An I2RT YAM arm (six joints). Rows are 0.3 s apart.
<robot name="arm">
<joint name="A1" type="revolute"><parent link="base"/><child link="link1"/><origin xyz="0 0 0.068"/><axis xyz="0 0 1"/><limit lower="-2.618" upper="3.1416"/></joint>
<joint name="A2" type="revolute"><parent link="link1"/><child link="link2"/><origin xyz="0.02 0.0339 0.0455"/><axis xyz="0 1 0"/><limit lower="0" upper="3.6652"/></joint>
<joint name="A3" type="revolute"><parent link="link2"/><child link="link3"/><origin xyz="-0.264 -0.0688 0"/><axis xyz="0 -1 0"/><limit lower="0" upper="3.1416"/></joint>
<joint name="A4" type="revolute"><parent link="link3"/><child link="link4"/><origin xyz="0.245 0.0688 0.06"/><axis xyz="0 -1 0"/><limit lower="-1.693" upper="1.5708"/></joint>
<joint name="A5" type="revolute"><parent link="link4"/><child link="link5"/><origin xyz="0.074 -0.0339 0.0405"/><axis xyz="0 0 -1"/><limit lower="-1.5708" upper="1.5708"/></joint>
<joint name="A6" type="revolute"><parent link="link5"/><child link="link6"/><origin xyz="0.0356 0 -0.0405"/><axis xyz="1 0 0"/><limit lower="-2.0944" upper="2.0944"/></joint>
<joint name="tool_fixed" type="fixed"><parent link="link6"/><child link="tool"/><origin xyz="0 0 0" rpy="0 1.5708 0"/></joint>
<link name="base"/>
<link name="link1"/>
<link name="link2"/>
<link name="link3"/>
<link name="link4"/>
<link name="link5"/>
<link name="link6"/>
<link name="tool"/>
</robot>
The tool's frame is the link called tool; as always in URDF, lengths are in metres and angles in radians.
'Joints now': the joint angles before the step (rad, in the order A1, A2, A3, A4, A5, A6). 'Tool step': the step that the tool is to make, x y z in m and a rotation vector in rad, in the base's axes. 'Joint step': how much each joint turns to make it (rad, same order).
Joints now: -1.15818, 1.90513, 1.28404, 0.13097, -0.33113, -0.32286
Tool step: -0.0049, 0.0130, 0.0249, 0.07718, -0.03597, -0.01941
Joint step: 0.00064, -0.07777, 0.01449, -0.12547, -0.01349, 0.06954
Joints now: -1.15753, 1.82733, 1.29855, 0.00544, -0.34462, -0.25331
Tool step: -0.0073, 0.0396, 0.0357, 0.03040, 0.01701, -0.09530
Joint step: 0.03414, -0.17600, -0.05389, -0.13815, 0.11303, 0.06587
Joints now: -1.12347, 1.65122, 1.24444, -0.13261, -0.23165, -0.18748
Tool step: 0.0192, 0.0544, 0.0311, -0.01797, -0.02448, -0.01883
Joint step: 0.13113, -0.16418, -0.05430, -0.06753, 0.12413, 0.08633
